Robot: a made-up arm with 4 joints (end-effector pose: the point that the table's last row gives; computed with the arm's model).
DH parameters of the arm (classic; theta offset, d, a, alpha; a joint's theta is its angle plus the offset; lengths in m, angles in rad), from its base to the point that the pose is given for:
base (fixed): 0 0 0 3.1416
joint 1: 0 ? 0.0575 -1.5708
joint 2: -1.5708 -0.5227 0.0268 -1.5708
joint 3: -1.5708 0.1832 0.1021 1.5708
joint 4: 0.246 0 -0.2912 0
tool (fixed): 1.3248 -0.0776 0 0
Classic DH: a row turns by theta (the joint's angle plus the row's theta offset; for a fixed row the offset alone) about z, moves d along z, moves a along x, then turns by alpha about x.
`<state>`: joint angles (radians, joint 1 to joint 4).
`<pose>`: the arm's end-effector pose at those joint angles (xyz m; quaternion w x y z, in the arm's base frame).
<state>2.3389 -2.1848 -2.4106 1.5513</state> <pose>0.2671 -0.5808 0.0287 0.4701 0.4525 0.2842 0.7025</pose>
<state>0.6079 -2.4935 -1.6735 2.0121</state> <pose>0.4779 0.2460 -0.1584 0.2917 -0.5526 -0.3921 -0.6751</pose>
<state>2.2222 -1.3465 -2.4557 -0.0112</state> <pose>0.2628 -0.2051 -0.1019 0.6430 -0.1430 0.7521 0.0213</pose>
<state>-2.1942 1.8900 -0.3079 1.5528</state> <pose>-0.3550 -0.0873 -0.0509 0.0539 -0.1672 0.7884 -0.5895</pose>
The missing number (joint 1, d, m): -0.0288
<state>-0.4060 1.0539 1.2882 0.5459</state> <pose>-0.2451 0.5758 0.0326 0.4760 0.4896 -0.4374 0.5851</pose>
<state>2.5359 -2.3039 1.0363 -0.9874</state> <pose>0.5113 -0.4328 -0.2740 0.5113 -0.6989 -0.4266 0.2611</pose>
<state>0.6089 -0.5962 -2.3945 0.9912</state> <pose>0.2724 0.3890 0.1092 0.2905 -0.5431 0.7131 0.3347</pose>
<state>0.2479 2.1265 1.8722 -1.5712</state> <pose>-0.0060 0.6267 0.4421 0.7324 0.6272 -0.1684 0.2047</pose>
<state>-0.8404 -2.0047 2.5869 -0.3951</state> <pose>-0.2443 0.3351 -0.2343 0.3227 0.2884 0.4880 -0.7580</pose>
